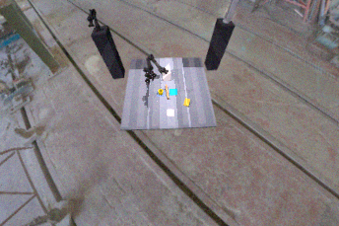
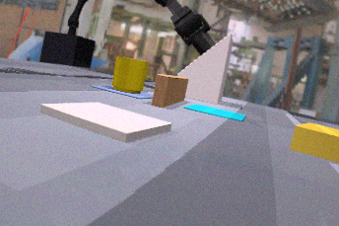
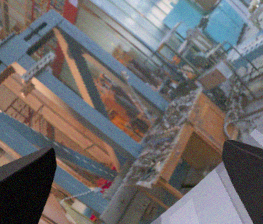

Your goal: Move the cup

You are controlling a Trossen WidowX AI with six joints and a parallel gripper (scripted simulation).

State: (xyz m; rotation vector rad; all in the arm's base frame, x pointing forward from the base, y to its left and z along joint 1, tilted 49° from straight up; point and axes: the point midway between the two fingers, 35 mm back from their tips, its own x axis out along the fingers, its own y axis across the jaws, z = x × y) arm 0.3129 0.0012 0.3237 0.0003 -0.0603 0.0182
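Now: the yellow cup 330 mm below my gripper tip, 120 mm to the left of it and 50 mm behind it. From my gripper tip the other things lie so: purple marble (350 mm below, 110 mm to the left, 40 mm behind); then brown block (340 mm below, 210 mm to the left, 50 mm behind); then pale blue pad (370 mm below, 120 mm to the left, 50 mm behind).
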